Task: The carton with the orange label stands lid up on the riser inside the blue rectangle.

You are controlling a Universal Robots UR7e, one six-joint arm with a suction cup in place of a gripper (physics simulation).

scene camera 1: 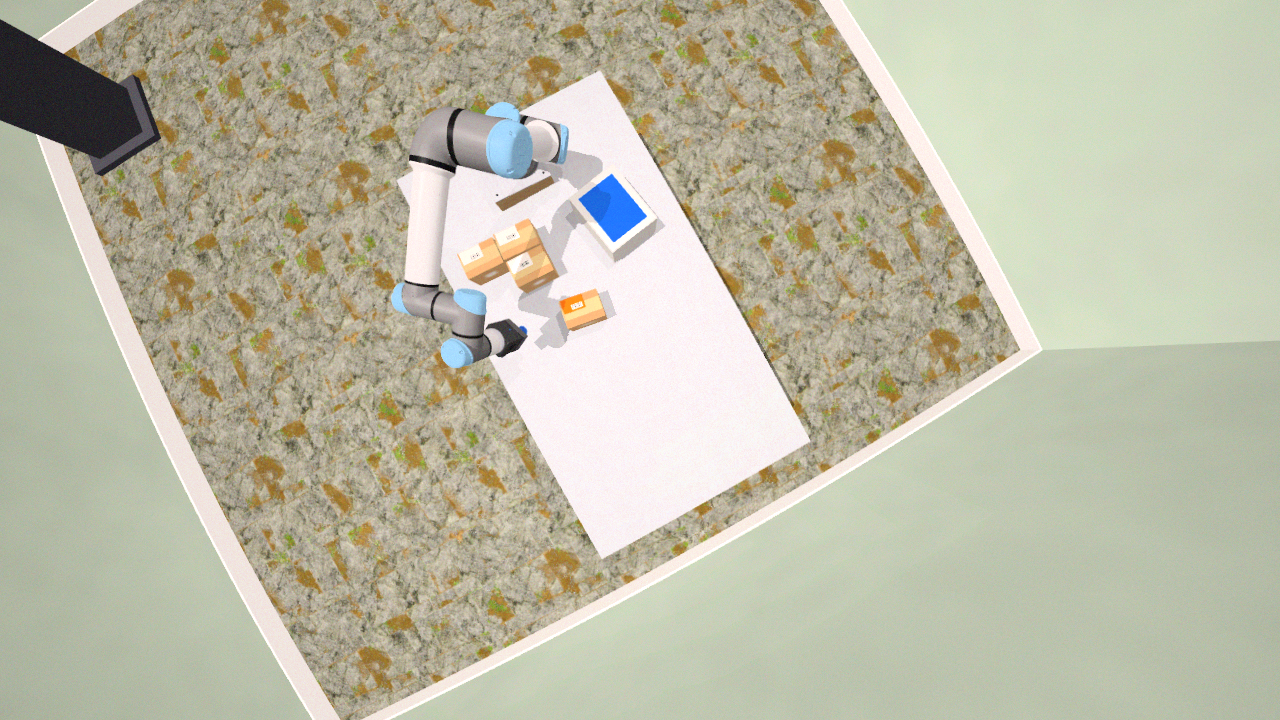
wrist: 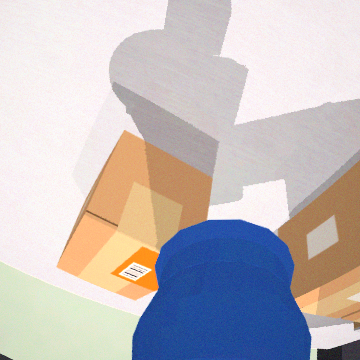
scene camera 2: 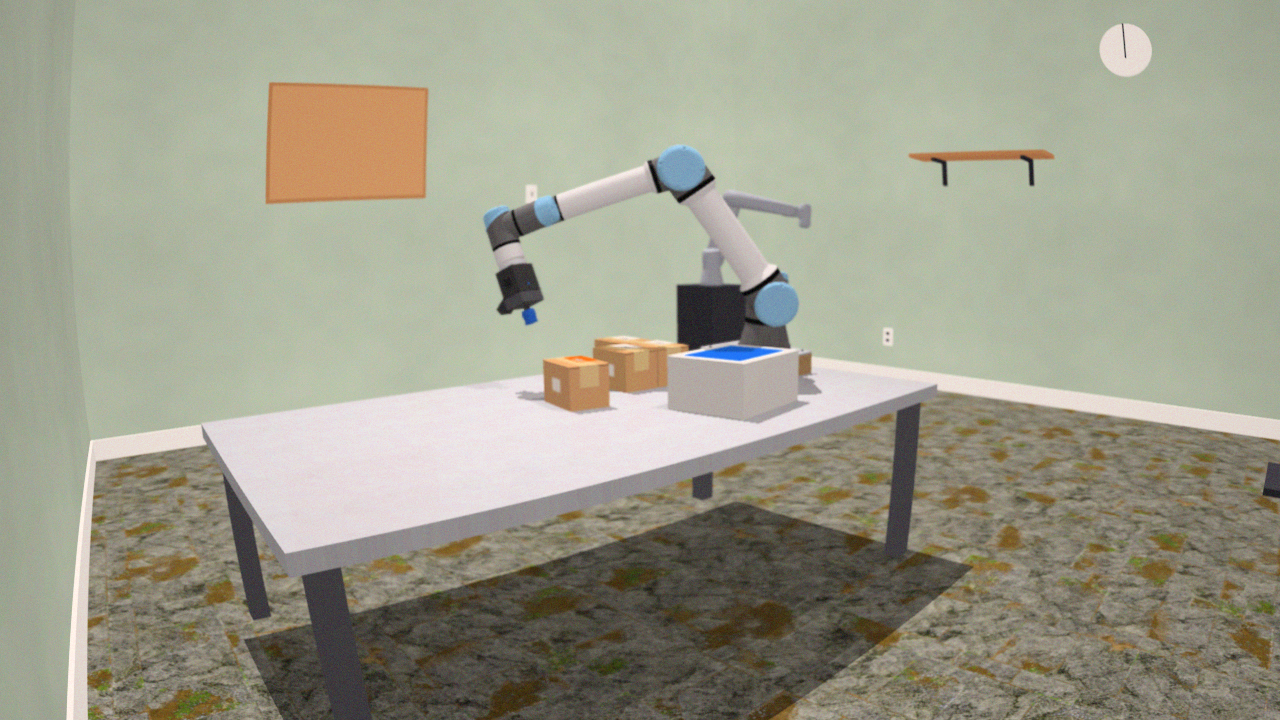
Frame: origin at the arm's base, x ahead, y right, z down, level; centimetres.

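Seen in the pictures: end effector, tool point: [wrist: 223,278] [scene camera 2: 531,322].
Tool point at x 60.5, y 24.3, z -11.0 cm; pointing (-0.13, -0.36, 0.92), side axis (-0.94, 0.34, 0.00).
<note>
Pixels of each thing's top centre, then the offset from my tool point to it. Level surfaces: height alone.
- carton with the orange label, middle of its top: [wrist: 114,268] [scene camera 2: 575,361] [scene camera 1: 581,308] dx +0.8, dy -20.3, dz +7.6 cm
- riser, middle of its top: [scene camera 2: 735,352] [scene camera 1: 612,207] dx -25.4, dy -46.2, dz +5.7 cm
- blue rectangle, middle of its top: [scene camera 2: 735,352] [scene camera 1: 612,207] dx -25.4, dy -46.2, dz +5.7 cm
- table, its level: dz +17.7 cm
The carton with the orange label [scene camera 1: 584,310] [scene camera 2: 576,384] [wrist: 165,185] stands on the table, label on its top face, beside a group of other cartons. The riser [scene camera 1: 633,243] [scene camera 2: 707,385] is a pale grey block on the table. The blue rectangle [scene camera 1: 612,207] [scene camera 2: 735,352] lies on its top, and no carton stands on it. My gripper, a blue suction cup [scene camera 1: 523,332] [scene camera 2: 529,317] [wrist: 225,240], is open and holds nothing. It hangs tilted in the air, above and to one side of the orange-labelled carton. In the wrist view the cup hides part of that carton.
Three plain cartons [scene camera 1: 528,265] [scene camera 2: 631,365] [wrist: 325,240] with white labels stand close together between the arm's base and the orange-labelled carton. A low brown strip [scene camera 1: 525,192] lies near the arm's base. A grey arm on a black pedestal [scene camera 2: 707,315] stands behind the table [scene camera 1: 671,420] [scene camera 2: 384,465].
</note>
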